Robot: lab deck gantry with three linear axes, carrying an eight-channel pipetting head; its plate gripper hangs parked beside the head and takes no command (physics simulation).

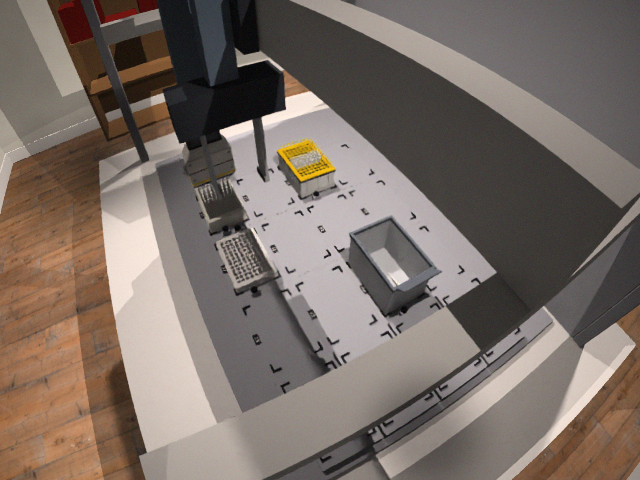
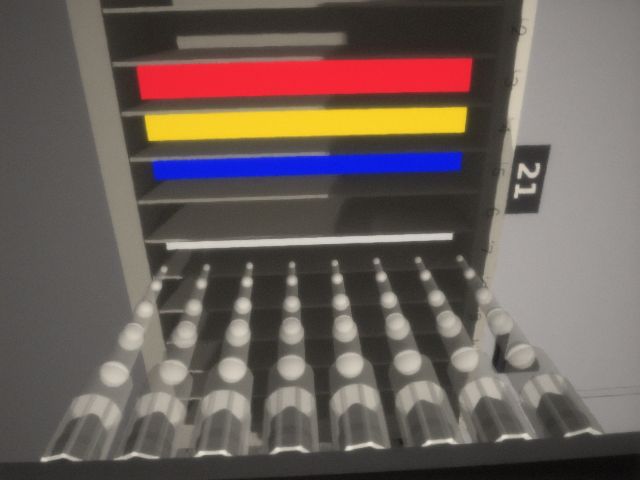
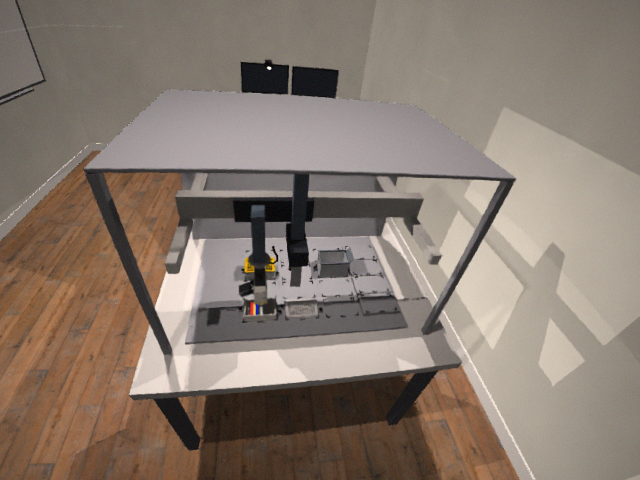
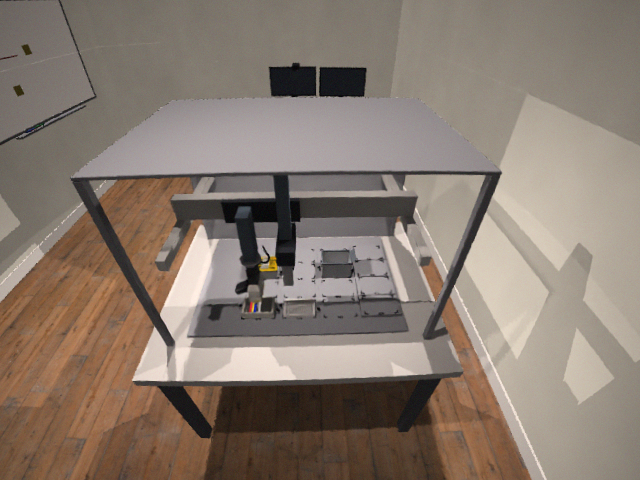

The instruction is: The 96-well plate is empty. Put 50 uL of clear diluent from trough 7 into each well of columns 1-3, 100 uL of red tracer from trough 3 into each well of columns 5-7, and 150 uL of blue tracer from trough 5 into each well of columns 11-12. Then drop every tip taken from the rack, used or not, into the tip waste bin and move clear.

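The pipetting head (image 1: 209,161) (image 3: 260,294) (image 4: 253,293) is over the trough block (image 1: 228,214) (image 2: 112,155) (image 3: 261,317). Eight tips (image 2: 292,328) hang from it, their ends around trough 7; their depth is unclear. Red liquid (image 2: 305,78) is in trough 3, blue liquid (image 2: 310,165) in trough 5, and pale diluent (image 2: 310,241) in trough 7. The plate (image 1: 245,258) (image 3: 301,308) (image 4: 299,308) lies beside the block; well contents are unreadable. The yellow tip rack (image 1: 326,173) still holds some tips. My parked plate gripper (image 1: 241,187) is open, with nothing between its fingers.
The grey tip waste bin (image 1: 372,279) (image 3: 333,267) (image 4: 337,269) stands to the right of the tip rack, its top open. Yellow liquid (image 2: 305,124) is in trough 4. The gantry beam (image 3: 361,206) (image 4: 356,206) crosses above the deck, and corner posts hold up the roof (image 3: 299,134) (image 4: 289,136).
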